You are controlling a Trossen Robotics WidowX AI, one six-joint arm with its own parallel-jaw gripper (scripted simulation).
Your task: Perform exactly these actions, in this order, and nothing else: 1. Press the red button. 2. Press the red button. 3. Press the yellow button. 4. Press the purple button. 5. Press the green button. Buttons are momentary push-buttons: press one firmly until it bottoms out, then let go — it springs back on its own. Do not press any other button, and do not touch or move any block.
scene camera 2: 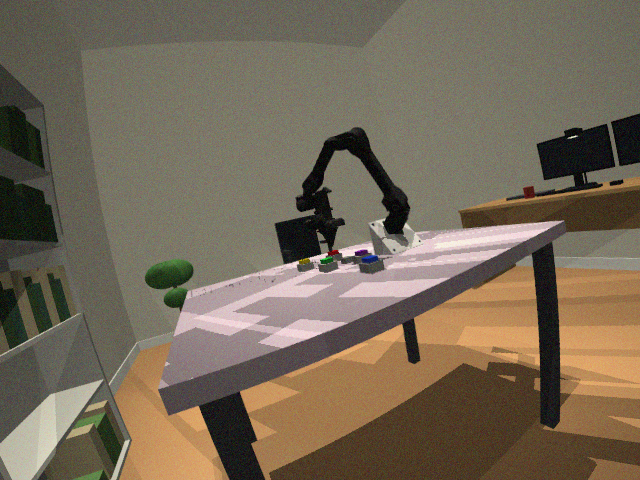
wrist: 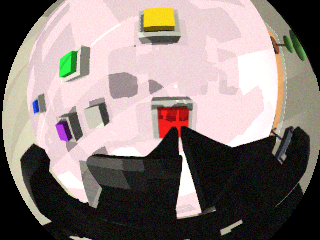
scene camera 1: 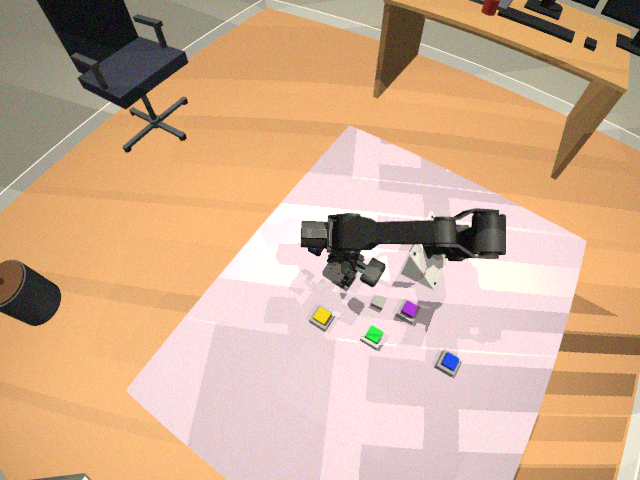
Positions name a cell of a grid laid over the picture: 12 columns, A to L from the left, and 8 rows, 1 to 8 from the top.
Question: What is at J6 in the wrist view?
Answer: The gripper.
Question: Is the gripper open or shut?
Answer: Shut.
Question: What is the gripper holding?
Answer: Nothing.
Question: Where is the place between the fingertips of the gripper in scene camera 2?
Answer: G5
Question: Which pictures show the gripper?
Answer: Scene camera 2, the wrist view and scene camera 1: all of them.
